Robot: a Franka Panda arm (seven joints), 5 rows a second.
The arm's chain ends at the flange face. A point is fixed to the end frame.
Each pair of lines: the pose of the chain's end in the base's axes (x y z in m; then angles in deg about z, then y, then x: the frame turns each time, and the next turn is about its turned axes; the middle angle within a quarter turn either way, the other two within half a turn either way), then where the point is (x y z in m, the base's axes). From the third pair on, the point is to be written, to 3 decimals.
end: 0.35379 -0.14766 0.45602 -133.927 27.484 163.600
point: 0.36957 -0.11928 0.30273
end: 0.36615 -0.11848 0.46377 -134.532 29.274 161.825
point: 0.38214 -0.08372 0.31182
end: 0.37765 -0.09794 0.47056 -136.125 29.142 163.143
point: 0.397 -0.066 0.318
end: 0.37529 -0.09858 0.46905 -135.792 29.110 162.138
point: 0.392 -0.065 0.317
